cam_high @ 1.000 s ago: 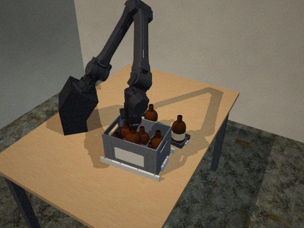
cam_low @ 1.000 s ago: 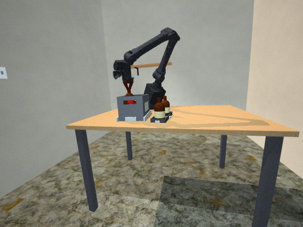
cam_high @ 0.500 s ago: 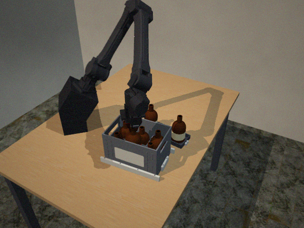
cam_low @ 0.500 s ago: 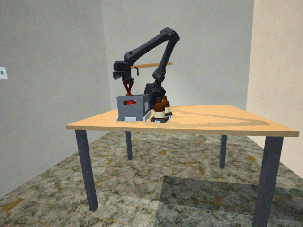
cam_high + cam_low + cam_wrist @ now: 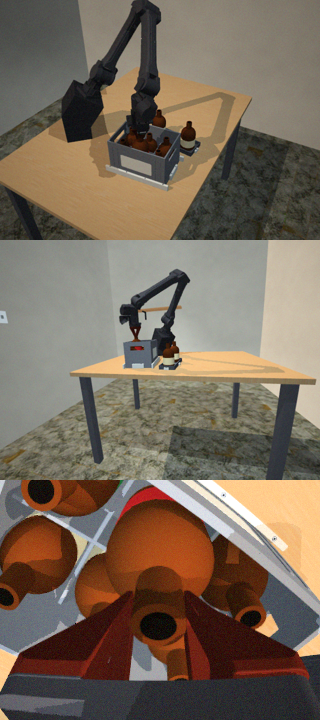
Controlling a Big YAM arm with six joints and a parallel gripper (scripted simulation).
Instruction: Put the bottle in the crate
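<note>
My gripper is now 13 cm above the grey crate, 4 cm to the right of it and 2 cm past it. From my hand the other things lie so: dark tray: 27 cm to the left, 20 cm below, 4 cm behind.
</note>
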